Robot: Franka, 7 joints.
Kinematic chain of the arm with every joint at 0, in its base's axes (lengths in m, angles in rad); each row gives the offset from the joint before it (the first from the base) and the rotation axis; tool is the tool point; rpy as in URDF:
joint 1: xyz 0 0 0.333 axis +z
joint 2: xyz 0 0 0 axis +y
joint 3: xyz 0 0 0.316 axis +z
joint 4: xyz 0.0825 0 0 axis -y
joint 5: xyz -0.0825 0 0.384 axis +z
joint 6: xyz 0 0 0 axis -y
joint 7: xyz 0.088 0 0 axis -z
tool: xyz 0 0 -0.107 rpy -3.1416 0 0
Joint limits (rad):
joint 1: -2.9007..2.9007
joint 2: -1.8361..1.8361
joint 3: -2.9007..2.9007
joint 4: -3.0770..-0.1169
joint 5: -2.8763..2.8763
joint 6: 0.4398..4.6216
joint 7: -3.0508..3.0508
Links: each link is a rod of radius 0.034 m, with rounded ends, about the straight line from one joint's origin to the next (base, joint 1, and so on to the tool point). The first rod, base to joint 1, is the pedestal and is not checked.
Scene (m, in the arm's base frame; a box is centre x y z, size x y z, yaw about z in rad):
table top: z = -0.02
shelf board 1: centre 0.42 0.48 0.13 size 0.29 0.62 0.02 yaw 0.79
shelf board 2: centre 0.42 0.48 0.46 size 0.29 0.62 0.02 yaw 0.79
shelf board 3: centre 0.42 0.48 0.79 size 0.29 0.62 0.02 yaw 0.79
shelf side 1: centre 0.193 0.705 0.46 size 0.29 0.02 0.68 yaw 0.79
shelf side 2: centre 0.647 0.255 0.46 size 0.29 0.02 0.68 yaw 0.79
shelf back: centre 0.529 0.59 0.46 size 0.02 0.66 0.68 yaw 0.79
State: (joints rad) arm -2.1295 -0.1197 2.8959 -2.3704 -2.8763 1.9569 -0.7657
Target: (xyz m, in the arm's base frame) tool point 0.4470 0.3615 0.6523
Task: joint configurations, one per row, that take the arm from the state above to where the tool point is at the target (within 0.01 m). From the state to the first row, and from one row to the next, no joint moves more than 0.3 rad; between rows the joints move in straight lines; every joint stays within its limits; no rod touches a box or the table.
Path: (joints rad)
1: -2.1460 0.1345 2.8983 -2.6328 -2.8656 1.9774 -0.7657
2: -2.1624 0.3888 2.9007 -2.8951 -2.8549 1.9979 -0.7657
3: -2.1555 0.6506 2.9007 -2.7648 -2.8656 1.9512 -0.7657
4: -2.1486 0.9123 2.9007 -2.6345 -2.8763 1.9045 -0.7657
5: -2.1497 0.6430 2.8937 -2.4153 -2.8763 1.8969 -0.7657
6: -2.1508 0.3737 2.8867 -2.1961 -2.8763 1.8892 -0.7657
7: -2.1519 0.1043 2.8798 -1.9769 -2.8763 1.8816 -0.7657

